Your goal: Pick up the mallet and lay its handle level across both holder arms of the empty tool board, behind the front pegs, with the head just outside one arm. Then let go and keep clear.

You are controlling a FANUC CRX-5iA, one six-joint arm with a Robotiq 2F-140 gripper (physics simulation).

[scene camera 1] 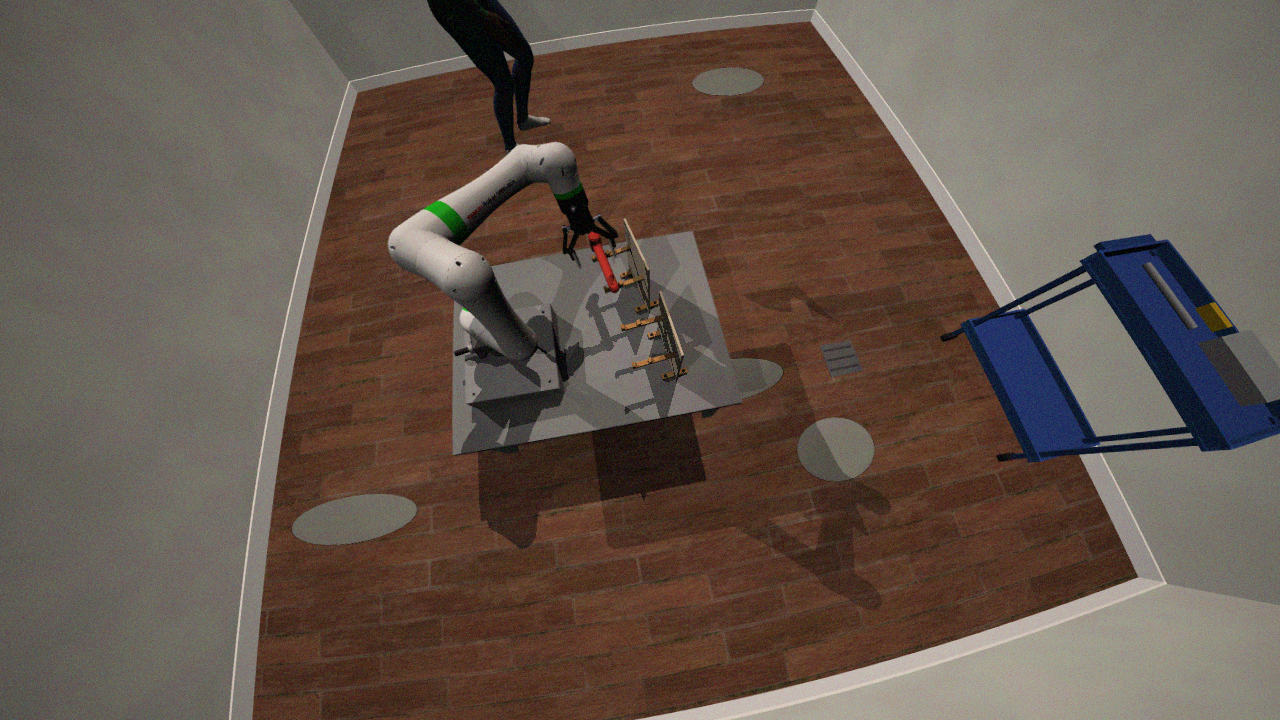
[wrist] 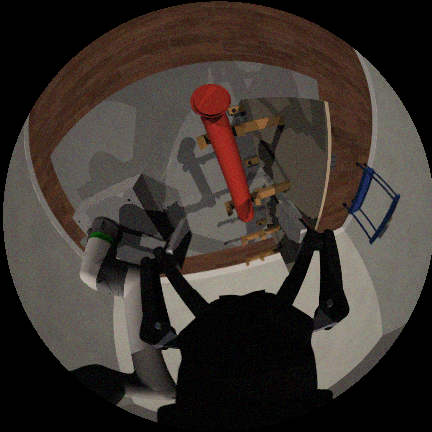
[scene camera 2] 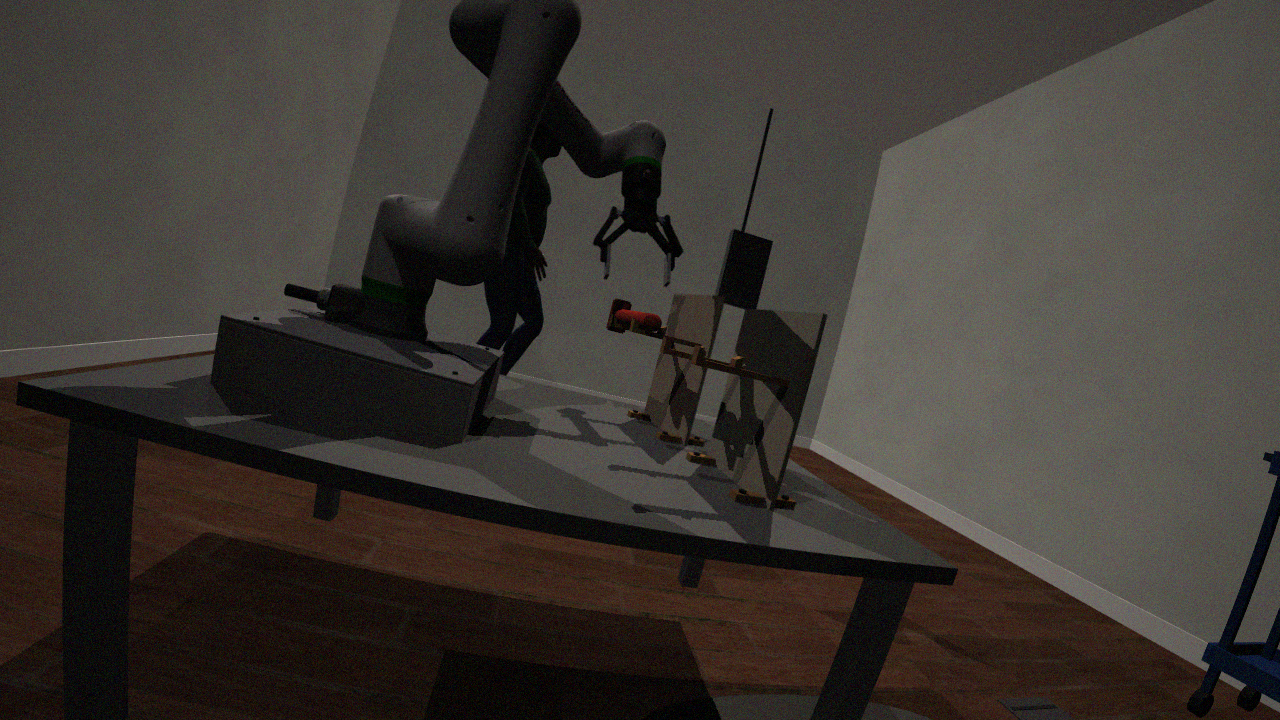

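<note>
The red mallet (scene camera 1: 605, 266) (scene camera 2: 639, 318) (wrist: 230, 160) lies across both arms of the far tool board (scene camera 1: 637, 259) (wrist: 305, 145), its head outside the arm at the far end. The empty tool board (scene camera 1: 673, 338) (scene camera 2: 783, 349) stands beside it, nearer scene camera 2; its two arms reach toward the robot base, and no tool lies on them. In the wrist view, the right finger hides part of that board. My gripper (scene camera 1: 595, 252) (scene camera 2: 637, 277) (wrist: 233, 219) is open and empty, pointing down above the mallet, with a gap between fingertips and handle in the scene camera 2 view.
Both boards stand upright on the grey table (scene camera 1: 483, 429) (scene camera 2: 537, 488). The robot's base block (scene camera 1: 514, 385) (scene camera 2: 349, 376) is on the other side. A person (scene camera 1: 501, 67) (scene camera 2: 528, 214) stands beyond the table. A blue cart (scene camera 1: 1029, 385) (wrist: 362, 190) stands on the floor to the right.
</note>
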